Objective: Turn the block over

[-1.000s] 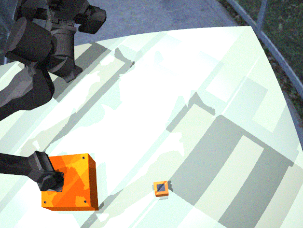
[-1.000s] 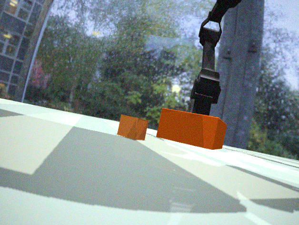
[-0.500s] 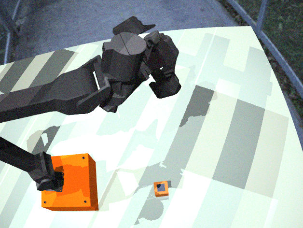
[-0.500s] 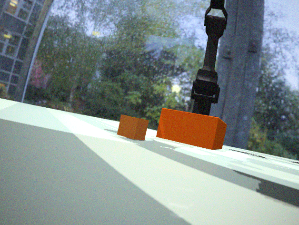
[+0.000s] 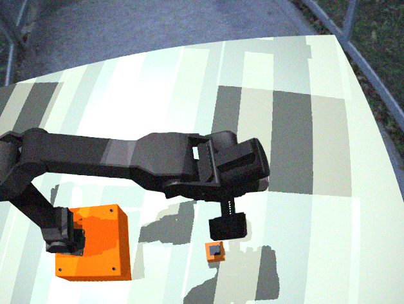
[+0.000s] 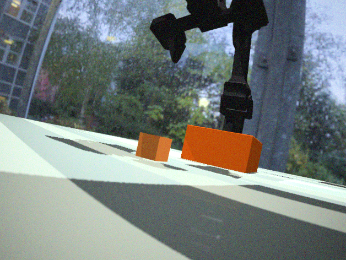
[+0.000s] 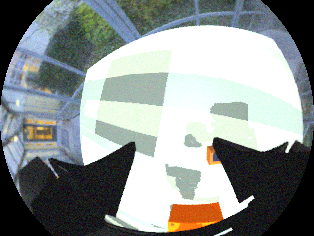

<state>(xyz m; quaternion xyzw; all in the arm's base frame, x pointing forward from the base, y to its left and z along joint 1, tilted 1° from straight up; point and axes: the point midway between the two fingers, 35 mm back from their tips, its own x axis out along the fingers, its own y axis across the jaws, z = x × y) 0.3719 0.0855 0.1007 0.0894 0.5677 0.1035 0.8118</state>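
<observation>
Right now my gripper tip is 130 mm above the orange block, 90 mm to the left of it and 60 mm past it.
</observation>
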